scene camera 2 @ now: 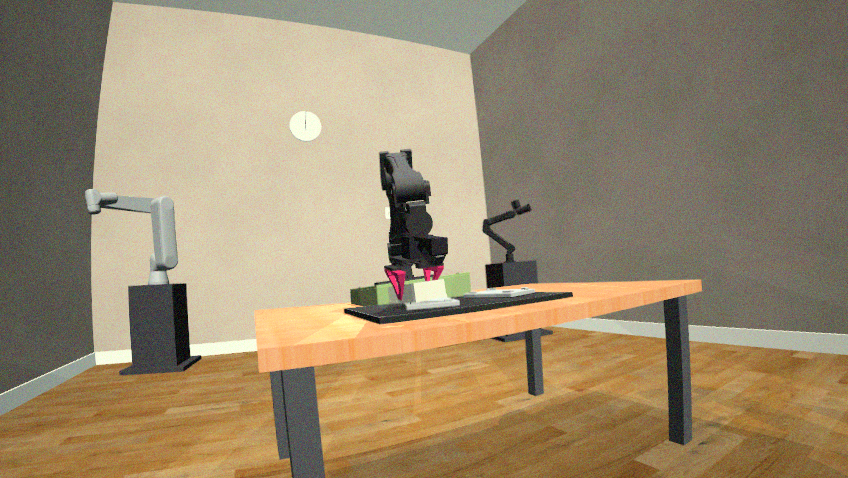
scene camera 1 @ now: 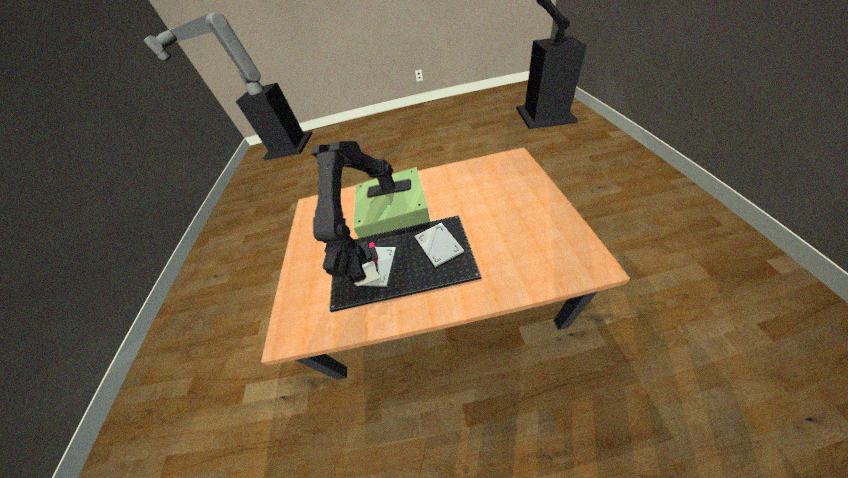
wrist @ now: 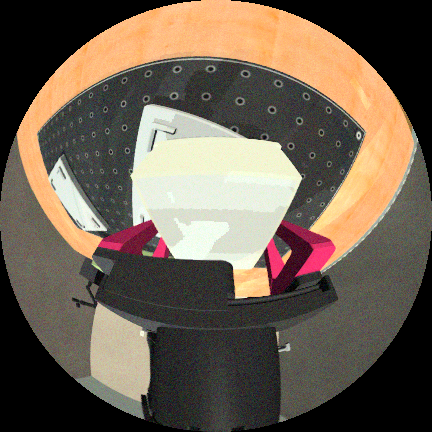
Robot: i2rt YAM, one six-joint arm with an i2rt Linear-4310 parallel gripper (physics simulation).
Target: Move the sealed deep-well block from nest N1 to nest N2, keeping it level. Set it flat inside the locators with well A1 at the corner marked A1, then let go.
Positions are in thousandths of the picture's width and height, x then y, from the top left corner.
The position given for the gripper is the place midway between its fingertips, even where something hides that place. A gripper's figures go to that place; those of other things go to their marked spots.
Labels:
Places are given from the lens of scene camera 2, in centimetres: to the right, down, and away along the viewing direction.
gripper (scene camera 2: 490, 620): -2, 14, 91
cream block (scene camera 2: 498, 610): 0, 12, 84

